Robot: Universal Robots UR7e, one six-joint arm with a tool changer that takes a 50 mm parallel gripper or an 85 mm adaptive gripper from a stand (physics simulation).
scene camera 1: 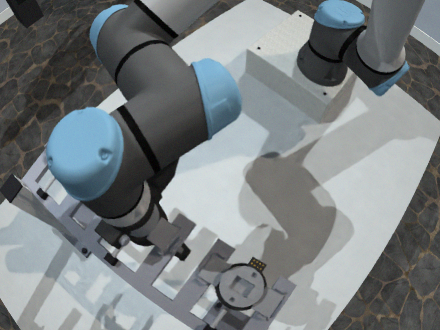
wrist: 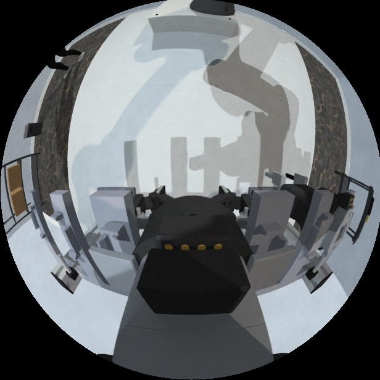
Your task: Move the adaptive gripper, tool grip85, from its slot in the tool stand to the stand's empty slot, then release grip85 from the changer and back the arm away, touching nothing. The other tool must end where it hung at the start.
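Frame: origin at the arm's base, x ahead, y left, z up, level; millimetres.
Seen in the pictures: arm's base, origin of its link: (scene camera 1: 321, 65).
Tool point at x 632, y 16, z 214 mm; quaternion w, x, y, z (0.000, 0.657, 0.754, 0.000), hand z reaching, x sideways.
Observation:
Offsets run from my tool point to a thing's top centre. "pt": to the spot under its first point.
The adaptive gripper (wrist: 193, 192) is on the changer; one dark finger end {pt 11 mm back, 68 mm left, 97 mm down} (scene camera 1: 183, 251) shows in the scene view. Its two fingers stand wide apart and empty. It is at the stand's {pt 56 mm ahead, 122 mm left, 38 mm down} (scene camera 1: 175, 300) middle slot, between a left prong (wrist: 112, 212) and a right prong (wrist: 272, 212) (scene camera 1: 181, 224). Its grey side plates (wrist: 112, 265) (wrist: 274, 265) lie close to these prongs; whether they rest on them I cannot tell. The arm hides much of this slot in the scene view. The other tool {28 mm back, 177 mm left, 20 mm down} (scene camera 1: 242, 285) (wrist: 298, 197) hangs in the right-hand slot.
A low pale block (scene camera 1: 280, 75) bears the arm's base (scene camera 1: 322, 62) behind the stand. A dark-topped grey post {pt 150 mm ahead, 200 mm right, 71 mm down} (scene camera 1: 30, 205) stands by the stand's left end. Rack frames with an orange-brown panel (wrist: 15, 190) stand far off at the left edge of the wrist view.

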